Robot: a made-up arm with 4 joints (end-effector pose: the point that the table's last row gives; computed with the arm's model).
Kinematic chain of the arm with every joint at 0, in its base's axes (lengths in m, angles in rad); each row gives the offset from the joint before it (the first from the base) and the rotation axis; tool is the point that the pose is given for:
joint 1: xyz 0 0 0.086 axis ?
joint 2: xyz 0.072 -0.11 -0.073 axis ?
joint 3: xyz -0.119 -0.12 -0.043 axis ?
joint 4: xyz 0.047 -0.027 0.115 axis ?
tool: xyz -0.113 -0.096 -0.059
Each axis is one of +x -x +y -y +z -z.
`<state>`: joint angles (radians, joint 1 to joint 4).
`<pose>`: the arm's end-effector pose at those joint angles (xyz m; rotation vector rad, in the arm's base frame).
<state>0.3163 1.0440 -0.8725 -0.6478</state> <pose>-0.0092 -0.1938 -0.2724 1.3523 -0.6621 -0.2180</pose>
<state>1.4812 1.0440 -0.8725 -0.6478</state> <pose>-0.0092 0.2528 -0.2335 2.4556 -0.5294 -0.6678</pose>
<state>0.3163 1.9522 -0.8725 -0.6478</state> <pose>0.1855 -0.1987 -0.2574 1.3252 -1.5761 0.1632</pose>
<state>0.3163 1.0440 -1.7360 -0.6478</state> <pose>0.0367 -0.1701 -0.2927 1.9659 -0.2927 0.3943</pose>
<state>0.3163 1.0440 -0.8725 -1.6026</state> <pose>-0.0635 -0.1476 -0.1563 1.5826 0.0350 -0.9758</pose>
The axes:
joint 1: +x
joint 2: -y
joint 3: -x
joint 4: +z

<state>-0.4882 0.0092 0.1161 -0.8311</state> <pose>-0.1472 -0.2334 0.1404 -0.5648 -0.2595 -0.8033</pose>
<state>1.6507 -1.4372 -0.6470 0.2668</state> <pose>-0.0363 -0.0387 -0.3013 2.0479 1.2998 0.9596</pose>
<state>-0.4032 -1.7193 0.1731 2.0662</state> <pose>0.0880 -0.3317 0.0728 1.3980 1.3812 1.2498</pose>
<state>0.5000 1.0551 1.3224 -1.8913</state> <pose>0.1277 -0.0100 -0.2056 0.1387 -1.3300 -2.5268</pose>
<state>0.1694 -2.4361 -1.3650 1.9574</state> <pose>-0.0544 -0.2972 0.0185 1.8195 0.5475 -0.2069</pose>
